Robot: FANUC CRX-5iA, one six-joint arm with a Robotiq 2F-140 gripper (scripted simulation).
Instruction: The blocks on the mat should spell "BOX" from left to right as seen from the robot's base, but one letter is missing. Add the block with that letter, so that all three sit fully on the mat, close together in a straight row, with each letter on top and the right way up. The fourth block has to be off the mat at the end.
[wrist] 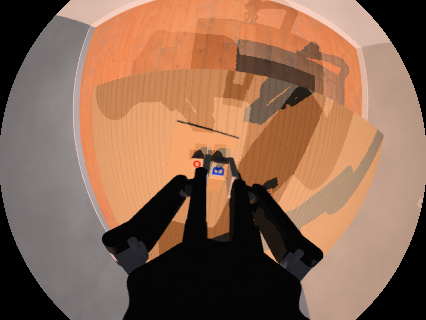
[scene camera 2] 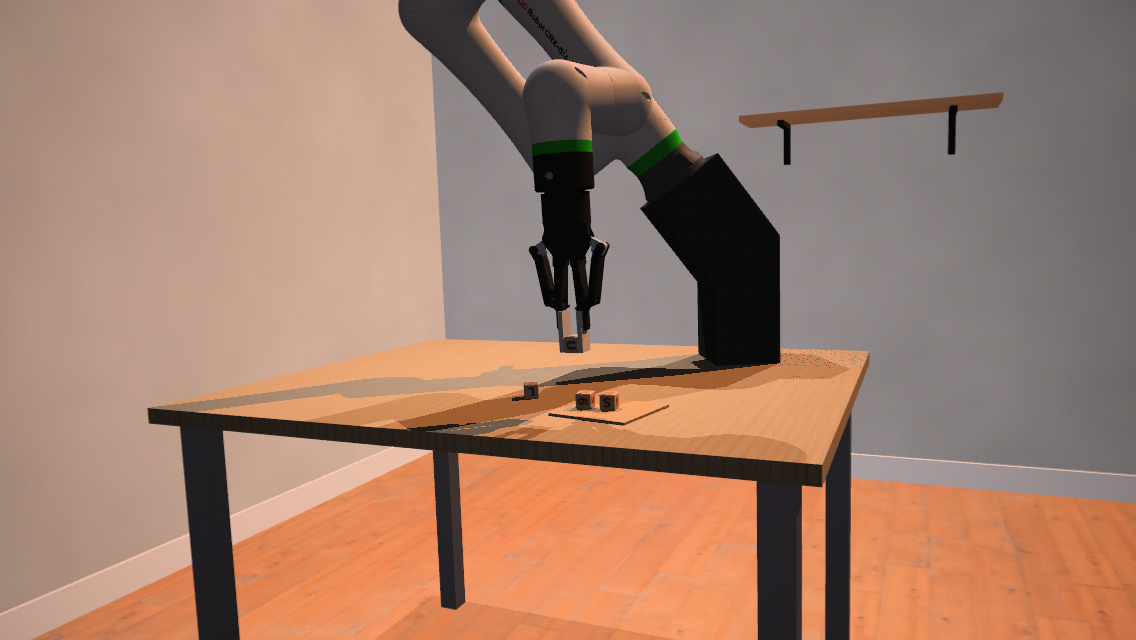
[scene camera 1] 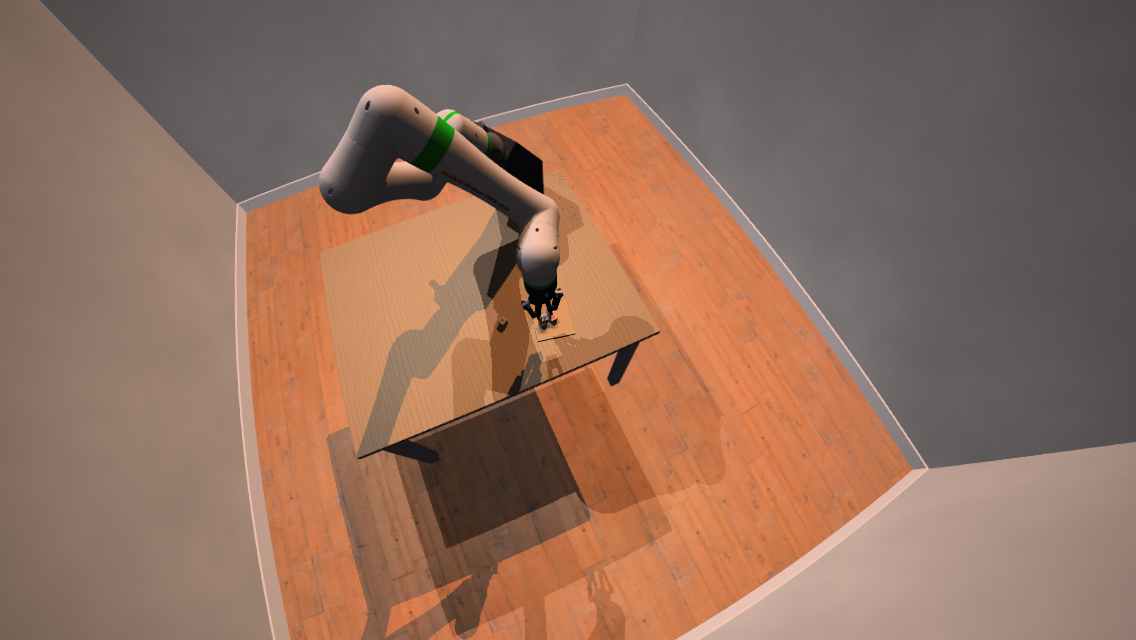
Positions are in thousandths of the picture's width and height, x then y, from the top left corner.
A thin mat shows in the wrist view (440, 439), in scene camera 2 (553, 643) and in scene camera 1 (497, 510).
